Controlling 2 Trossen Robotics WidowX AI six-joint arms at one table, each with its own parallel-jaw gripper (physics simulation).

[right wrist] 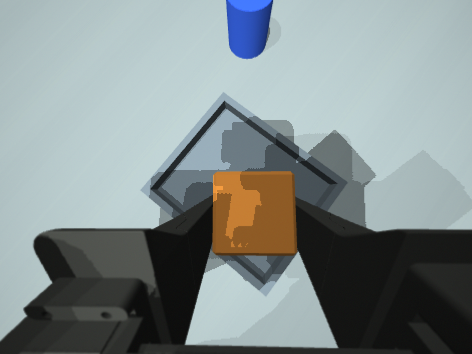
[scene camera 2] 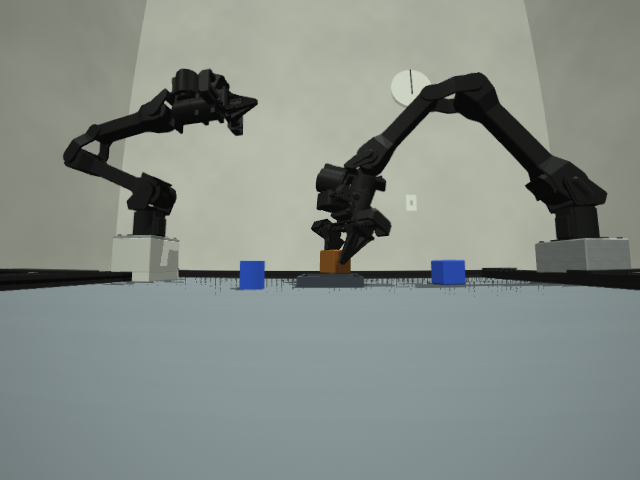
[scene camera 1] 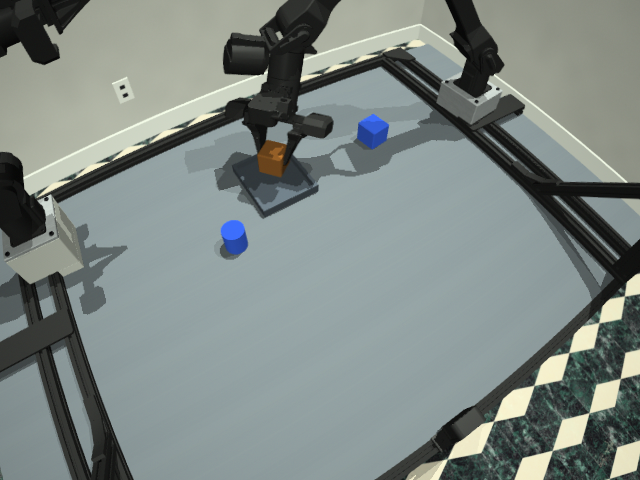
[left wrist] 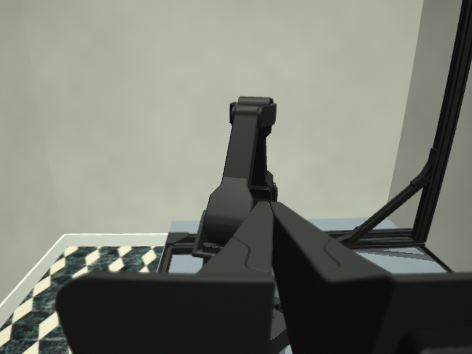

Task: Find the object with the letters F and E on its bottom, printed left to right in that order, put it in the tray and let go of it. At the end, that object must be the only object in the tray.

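Places are measured from the left arm's base along level axes (x ahead, y left, z up), in millimetres.
Pixels of known places: left gripper, fingertip midpoint: point(scene camera 2: 257, 101) point(left wrist: 267, 212); right gripper, fingertip midpoint: point(right wrist: 251, 201) point(scene camera 2: 333, 263) point(scene camera 1: 272, 161); left arm's base, origin of the base link: point(scene camera 2: 148, 237) point(scene camera 1: 27, 226); right arm's base, origin of the base link: point(scene camera 2: 578, 241) point(scene camera 1: 472, 85).
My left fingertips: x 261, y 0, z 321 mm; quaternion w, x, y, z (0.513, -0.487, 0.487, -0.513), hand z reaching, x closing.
Observation:
For each thing: its top centre in the pictures, then the offset to it from my left fingertips. Level surfaces: height alone.
- orange cube, middle of its top: point(right wrist: 254, 211) point(scene camera 1: 272, 149) point(scene camera 2: 335, 250) 182 mm ahead, 29 mm right, 354 mm down
- dark grey tray, middle of its top: point(right wrist: 242, 186) point(scene camera 1: 273, 174) point(scene camera 2: 330, 275) 173 mm ahead, 44 mm right, 402 mm down
- blue cylinder, middle of its top: point(scene camera 1: 232, 229) point(scene camera 2: 252, 260) 55 mm ahead, 141 mm right, 377 mm down
- blue cube, middle of its top: point(scene camera 1: 373, 123) point(scene camera 2: 447, 260) 397 mm ahead, 36 mm right, 376 mm down
- table, its level: 420 mm down
An orange cube point(scene camera 1: 270, 160) point(scene camera 2: 328, 261) point(right wrist: 255, 213) is between the fingers of my right gripper point(scene camera 1: 275, 155) point(scene camera 2: 338, 255) point(right wrist: 251, 201), which is shut on it. The cube is upright, low over the dark grey tray point(scene camera 1: 292, 202) point(scene camera 2: 330, 281) point(right wrist: 187, 142), its underside about level with or just above the rim in scene camera 2. Its bottom face is hidden, so no letters show. A blue cylinder point(scene camera 1: 234, 237) point(scene camera 2: 252, 274) point(right wrist: 248, 31) and a blue cube point(scene camera 1: 372, 131) point(scene camera 2: 448, 272) stand outside the tray. My left gripper point(scene camera 2: 254, 102) point(left wrist: 267, 212) is shut and empty, high up at the left.
In scene camera 1, the cylinder stands in front of the tray, to its left; the blue cube stands behind it, to its right. Black frame rails point(scene camera 1: 573, 219) border the table point(scene camera 1: 330, 330). The right arm reaches across above the tray.

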